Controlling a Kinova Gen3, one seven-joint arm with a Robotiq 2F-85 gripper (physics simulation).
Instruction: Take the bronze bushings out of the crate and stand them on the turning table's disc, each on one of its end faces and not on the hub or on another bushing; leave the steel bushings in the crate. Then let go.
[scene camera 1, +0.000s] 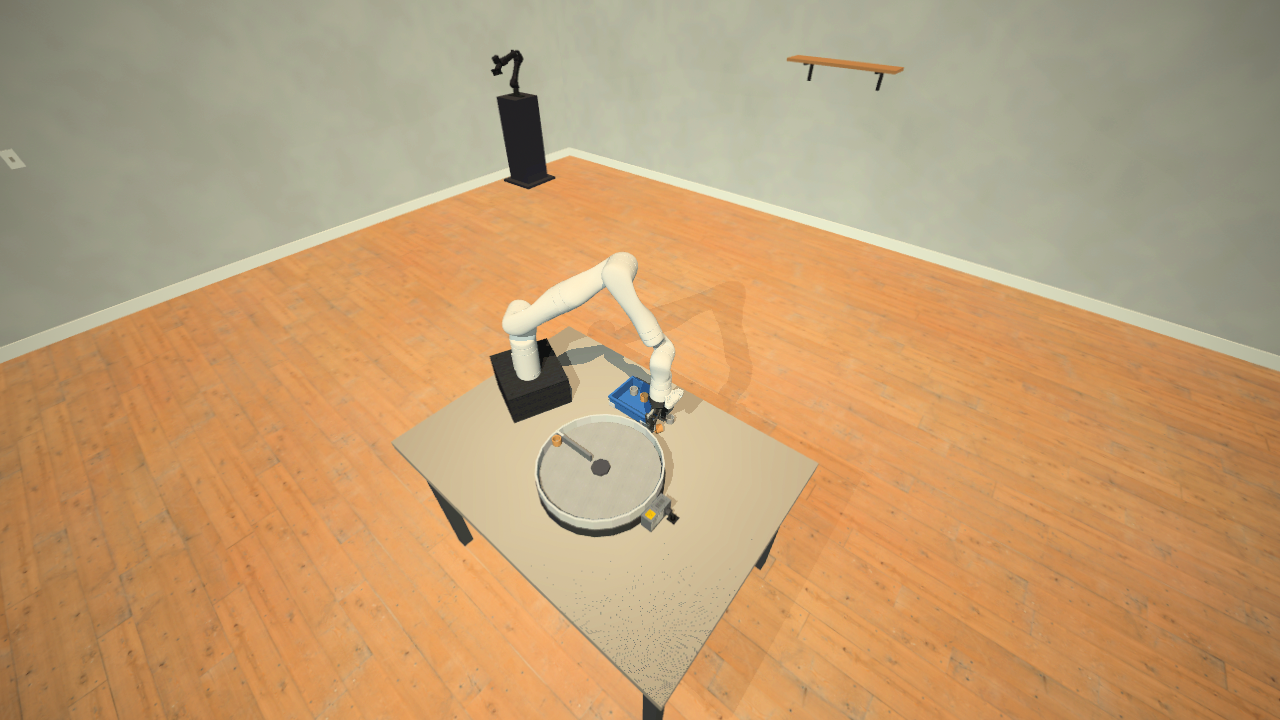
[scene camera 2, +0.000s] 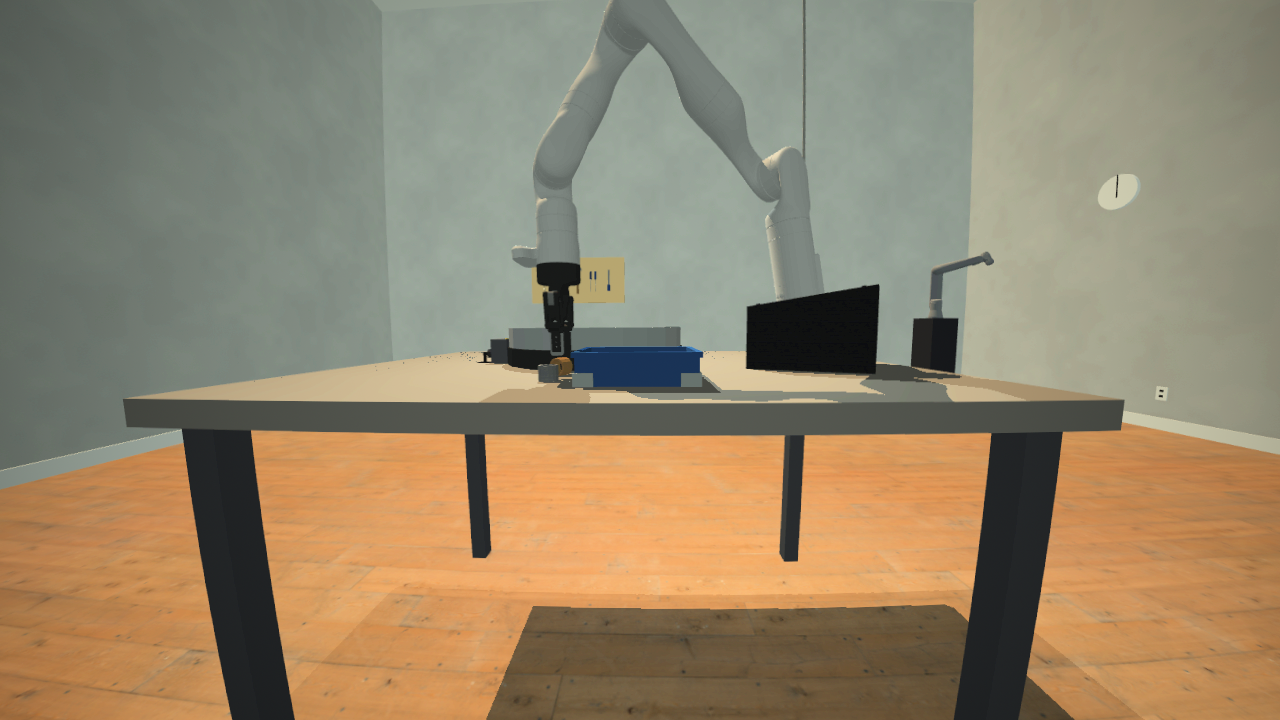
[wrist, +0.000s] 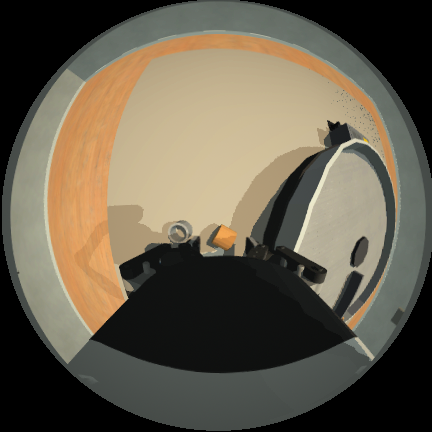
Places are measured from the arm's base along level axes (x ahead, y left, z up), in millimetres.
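Pixels of known places: gripper, fingertip midpoint: (scene camera 1: 658, 423) (scene camera 2: 561, 353) (wrist: 222, 243); arm's base, link origin: (scene camera 1: 528, 371) (scene camera 2: 798, 301).
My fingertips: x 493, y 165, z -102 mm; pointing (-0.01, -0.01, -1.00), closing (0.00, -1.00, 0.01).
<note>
Ahead of a thing's pixels: the offset from my fingertips to its top centre. "spot": to the spot under its first point.
My gripper (scene camera 1: 659, 424) (scene camera 2: 560, 351) (wrist: 222, 243) is open and empty, low above the table. A bronze bushing {2 mm ahead, 2 mm right, 7 mm down} (scene camera 1: 660, 428) (scene camera 2: 561, 365) (wrist: 225, 237) lies on its side on the table, just below and between the open fingertips. A steel bushing {9 mm ahead, 65 mm left, 13 mm down} (scene camera 1: 669, 418) (scene camera 2: 547, 373) (wrist: 170, 231) stands beside it on the table. The blue crate {136 mm back, 59 mm left, 11 mm up} (scene camera 1: 623, 404) (scene camera 2: 635, 368) holds a steel bushing {189 mm back, 94 mm left, 8 mm down} (scene camera 1: 633, 390) and a bronze bushing {135 mm back, 92 mm left, 8 mm down} (scene camera 1: 643, 397); my gripper hides part of it. Another bronze bushing {218 mm back, 297 mm right, 40 mm up} (scene camera 1: 556, 439) is on the turning table's disc {30 mm back, 281 mm right, 22 mm up} (scene camera 1: 617, 492) (wrist: 350, 200), near its rim.
The disc has a dark hub {30 mm back, 281 mm right, 22 mm up} (scene camera 1: 600, 467) (wrist: 359, 251) and a bar {spot: 140 mm back, 283 mm right, 42 mm up} (scene camera 1: 575, 446) (wrist: 348, 295) running from the hub to the rim. The turning table's raised wall (scene camera 2: 626, 336) is close to my gripper. A grey box with a yellow top {204 mm ahead, 287 mm right, 19 mm up} (scene camera 1: 655, 513) adjoins the wall. The black arm base (scene camera 1: 537, 398) (scene camera 2: 810, 331) stands beyond the crate.
</note>
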